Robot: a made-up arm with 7 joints.
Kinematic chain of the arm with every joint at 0, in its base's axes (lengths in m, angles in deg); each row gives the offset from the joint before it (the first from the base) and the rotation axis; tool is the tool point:
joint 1: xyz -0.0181 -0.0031 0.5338 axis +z
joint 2: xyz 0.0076 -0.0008 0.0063 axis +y
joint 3: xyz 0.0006 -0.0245 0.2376 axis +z
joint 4: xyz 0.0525 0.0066 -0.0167 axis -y
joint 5: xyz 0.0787 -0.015 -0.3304 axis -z
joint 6: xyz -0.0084 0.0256 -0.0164 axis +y
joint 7: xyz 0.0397 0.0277 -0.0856 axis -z
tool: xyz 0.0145 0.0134 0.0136
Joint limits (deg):
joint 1: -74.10..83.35
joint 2: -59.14..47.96
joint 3: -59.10..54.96
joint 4: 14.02..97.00
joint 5: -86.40..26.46
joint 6: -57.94..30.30
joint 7: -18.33..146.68
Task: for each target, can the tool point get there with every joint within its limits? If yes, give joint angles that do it. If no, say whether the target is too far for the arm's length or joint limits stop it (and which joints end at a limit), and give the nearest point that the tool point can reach.
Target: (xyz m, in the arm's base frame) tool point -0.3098 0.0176 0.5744
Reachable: no: joint limits stop it (at a limit: joint 1, joint 2, joint 3, joint 6) | nearest point -0.2948 0.0912 0.6280 | short by 0.092 m
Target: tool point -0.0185 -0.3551 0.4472
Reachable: yes | joints -58.40 8.13 -37.26 26.14 -22.72 -40.06 97.46
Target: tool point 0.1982 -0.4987 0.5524
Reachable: yes | joints -53.33 31.47 -22.92 79.50 -21.79 -37.62 12.90
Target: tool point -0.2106 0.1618 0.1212
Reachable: no: joint limits stop it (at a limit: joint 1, joint 2, joint 5) | nearest point -0.1653 0.1695 0.2338 | short by 0.122 m
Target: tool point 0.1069 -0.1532 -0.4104
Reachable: no: too far | nearest point 0.1119 -0.1592 0.1947 | short by 0.605 m
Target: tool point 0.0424 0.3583 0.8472
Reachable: yes | joints 67.93 -11.70 2.02 81.67 -67.97 -48.27 39.81
